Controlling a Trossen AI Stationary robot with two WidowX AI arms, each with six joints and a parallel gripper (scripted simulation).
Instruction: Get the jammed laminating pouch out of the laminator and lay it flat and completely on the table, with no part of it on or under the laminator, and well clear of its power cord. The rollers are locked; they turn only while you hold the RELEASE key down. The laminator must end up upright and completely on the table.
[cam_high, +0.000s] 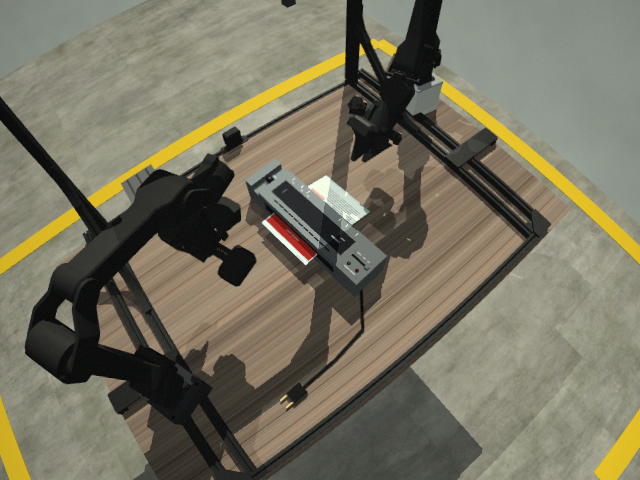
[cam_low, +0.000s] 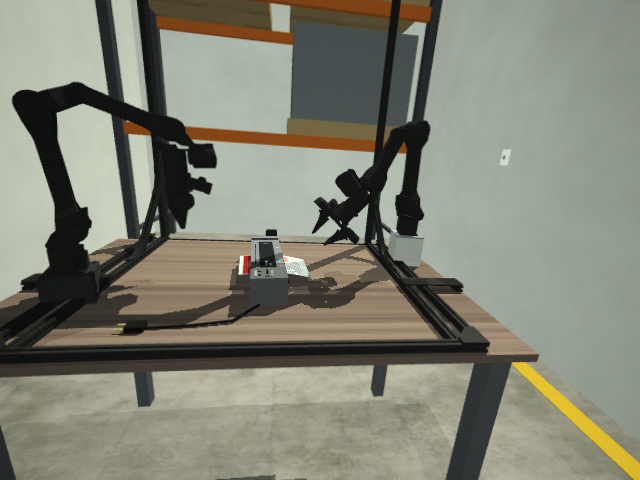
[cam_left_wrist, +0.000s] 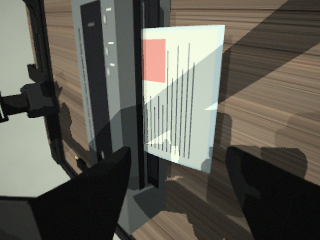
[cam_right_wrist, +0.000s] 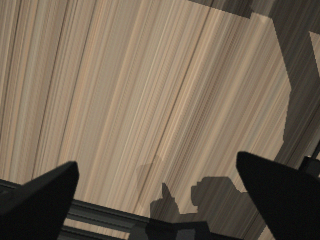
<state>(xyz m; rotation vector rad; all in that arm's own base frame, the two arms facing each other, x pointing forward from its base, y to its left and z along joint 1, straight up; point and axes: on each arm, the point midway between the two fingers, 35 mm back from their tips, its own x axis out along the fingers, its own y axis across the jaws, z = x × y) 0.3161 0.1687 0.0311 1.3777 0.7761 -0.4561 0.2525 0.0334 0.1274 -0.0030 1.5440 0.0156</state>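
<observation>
My right hand is 260 mm to the right of the black release key, 130 mm above it and 90 mm past it. The rest, counted from my right hand: plug: 240 mm ahead, 190 mm below, 110 mm to the right.
</observation>
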